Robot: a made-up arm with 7 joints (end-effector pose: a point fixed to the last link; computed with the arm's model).
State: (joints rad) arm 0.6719 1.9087 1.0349 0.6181 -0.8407 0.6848 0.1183
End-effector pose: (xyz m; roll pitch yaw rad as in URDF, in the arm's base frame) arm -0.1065 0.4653 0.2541 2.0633 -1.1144 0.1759
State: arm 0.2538 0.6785 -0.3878 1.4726 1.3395 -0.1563 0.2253
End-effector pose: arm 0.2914 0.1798 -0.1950 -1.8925 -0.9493 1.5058
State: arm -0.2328 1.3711 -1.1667 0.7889 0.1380 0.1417 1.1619
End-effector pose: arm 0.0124 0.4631 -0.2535 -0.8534 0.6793 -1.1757
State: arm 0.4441 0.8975 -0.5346 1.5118 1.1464 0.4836 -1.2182
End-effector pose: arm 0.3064 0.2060 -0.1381 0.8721 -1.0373 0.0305
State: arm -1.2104 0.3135 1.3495 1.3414 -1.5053 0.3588 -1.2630
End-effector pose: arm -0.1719 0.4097 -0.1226 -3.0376 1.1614 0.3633
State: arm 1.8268 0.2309 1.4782 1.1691 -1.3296 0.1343 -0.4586
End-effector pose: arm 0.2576 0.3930 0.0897 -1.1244 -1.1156 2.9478
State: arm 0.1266 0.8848 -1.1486 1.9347 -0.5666 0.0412 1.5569
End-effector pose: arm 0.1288 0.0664 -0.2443 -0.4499 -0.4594 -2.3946
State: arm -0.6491 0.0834 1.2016 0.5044 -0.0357 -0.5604 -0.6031
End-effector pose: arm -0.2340 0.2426 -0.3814 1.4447 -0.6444 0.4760
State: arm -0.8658 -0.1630 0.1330 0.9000 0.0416 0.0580 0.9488
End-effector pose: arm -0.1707 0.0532 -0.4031 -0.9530 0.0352 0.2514
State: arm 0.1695 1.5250 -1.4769 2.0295 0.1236 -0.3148 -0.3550
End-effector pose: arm 0.0600 0.2033 -0.2243 0.6545 -0.8231 -1.6787
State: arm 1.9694 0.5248 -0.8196 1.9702 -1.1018 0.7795 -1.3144
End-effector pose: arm 0.1258 0.0119 0.2256 -1.5207 0.1318 -1.6075
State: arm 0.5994 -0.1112 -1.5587 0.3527 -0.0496 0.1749 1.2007
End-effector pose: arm 0.2602 -0.0484 -0.3790 -0.5638 -0.2157 -1.7676
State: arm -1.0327 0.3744 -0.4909 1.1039 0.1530 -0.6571 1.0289
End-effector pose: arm -0.2101 0.1193 -0.3574 -1.3380 -0.6422 -0.2168
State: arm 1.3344 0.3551 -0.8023 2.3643 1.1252 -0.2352 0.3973
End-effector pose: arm 0.1217 -0.0097 0.0975 2.0516 -0.4179 1.9786
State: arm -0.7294 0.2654 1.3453 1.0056 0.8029 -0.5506 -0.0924
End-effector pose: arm -0.1662 0.3890 -0.2576 3.0864 -1.3761 -1.3727
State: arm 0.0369 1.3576 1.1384 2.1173 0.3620 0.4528 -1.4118
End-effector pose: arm 0.0842 0.2335 0.1732 -2.2191 -0.2657 -1.9150
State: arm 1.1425 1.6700 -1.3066 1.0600 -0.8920 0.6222 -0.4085
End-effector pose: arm 0.1845 0.4688 -0.0209 2.6154 0.8519 -0.1073
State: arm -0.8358 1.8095 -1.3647 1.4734 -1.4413 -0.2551 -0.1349
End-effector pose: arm -0.0976 0.4013 -0.1577 -0.3377 -0.8241 -2.9135
